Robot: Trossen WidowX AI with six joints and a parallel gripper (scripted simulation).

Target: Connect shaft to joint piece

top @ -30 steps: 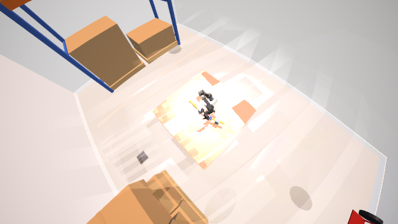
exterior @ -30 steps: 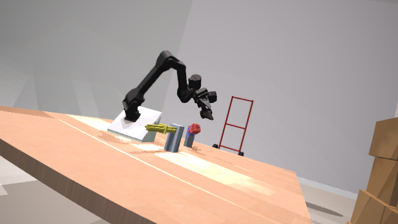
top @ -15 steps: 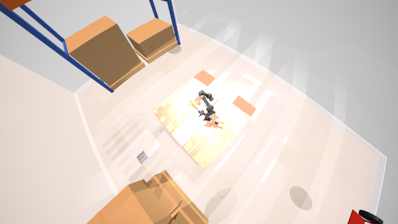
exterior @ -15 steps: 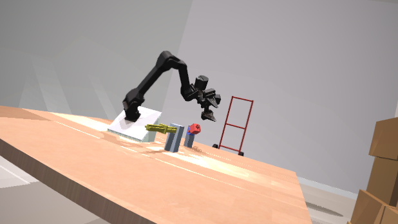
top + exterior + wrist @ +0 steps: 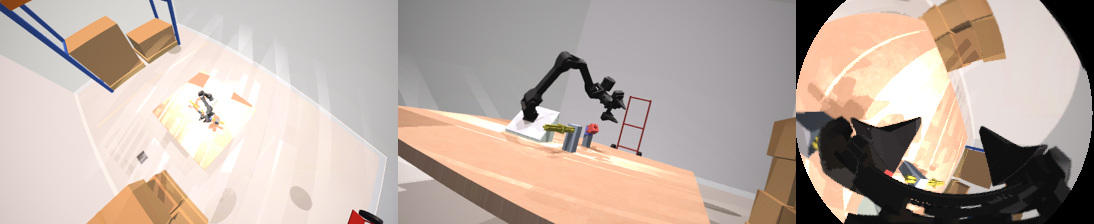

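Now: the red joint piece 13 cm behind my gripper tip and 10 cm below it.
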